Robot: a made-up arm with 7 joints.
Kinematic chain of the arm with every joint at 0, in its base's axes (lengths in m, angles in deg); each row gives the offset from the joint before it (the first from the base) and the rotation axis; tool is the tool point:
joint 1: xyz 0 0 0.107 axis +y
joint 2: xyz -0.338 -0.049 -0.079 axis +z
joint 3: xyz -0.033 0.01 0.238 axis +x
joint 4: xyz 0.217 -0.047 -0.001 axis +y
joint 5: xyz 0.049 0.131 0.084 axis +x
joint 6: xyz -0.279 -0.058 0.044 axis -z
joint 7: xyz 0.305 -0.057 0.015 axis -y
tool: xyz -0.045 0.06 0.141
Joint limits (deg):
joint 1: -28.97..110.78
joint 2: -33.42..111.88
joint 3: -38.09..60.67
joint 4: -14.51..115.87
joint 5: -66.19..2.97
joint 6: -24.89..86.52
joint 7: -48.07..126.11
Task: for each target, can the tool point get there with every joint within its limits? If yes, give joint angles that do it. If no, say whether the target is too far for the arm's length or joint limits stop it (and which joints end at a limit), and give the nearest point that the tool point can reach.
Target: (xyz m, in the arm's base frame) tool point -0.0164 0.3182 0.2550
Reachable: yes | joints 16.24 60.97 21.40 101.86 -4.79 37.03 25.27
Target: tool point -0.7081 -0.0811 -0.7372
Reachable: no: joint limits stop it (at a limit: joint 1, joint 2, joint 4, joint 6, joint 7) | nearest point -0.5608 0.0824 -0.2708 | short by 0.516 m
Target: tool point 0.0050 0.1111 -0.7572
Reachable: no: joint limits stop it (at a limit: joint 1, joint 5, joint 6, joint 7) | nearest point 0.0818 0.0587 -0.3859 | short by 0.383 m
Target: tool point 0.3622 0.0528 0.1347
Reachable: yes | joints 86.20 -6.45 -23.44 30.29 -6.69 3.57 13.88
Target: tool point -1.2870 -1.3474 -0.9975
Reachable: no: too far | nearest point -0.5762 -0.4552 -0.0783 | short by 1.465 m
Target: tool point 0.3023 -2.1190 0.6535
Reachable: no: too far | nearest point 0.1899 -0.6871 0.4503 | short by 1.451 m
